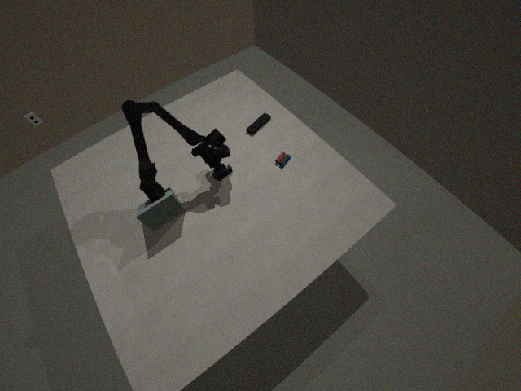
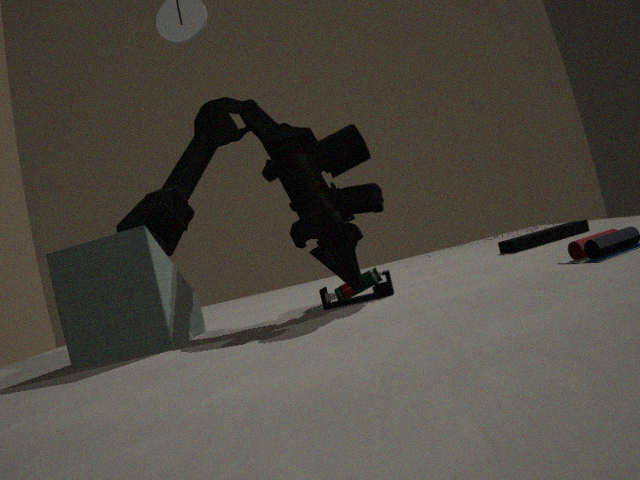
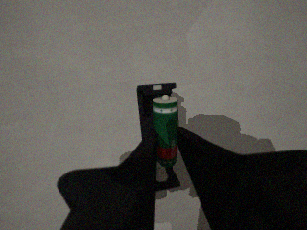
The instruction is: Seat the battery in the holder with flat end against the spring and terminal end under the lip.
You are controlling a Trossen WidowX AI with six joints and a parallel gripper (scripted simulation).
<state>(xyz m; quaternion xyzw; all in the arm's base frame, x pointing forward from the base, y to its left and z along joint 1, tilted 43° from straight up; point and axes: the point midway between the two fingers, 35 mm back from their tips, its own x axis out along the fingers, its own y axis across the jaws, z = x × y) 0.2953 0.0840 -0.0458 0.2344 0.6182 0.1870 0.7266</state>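
Right now the battery is 10 mm above my gripper tip. Also, from my gripper tip: black bar 310 mm ahead, 190 mm to the left.
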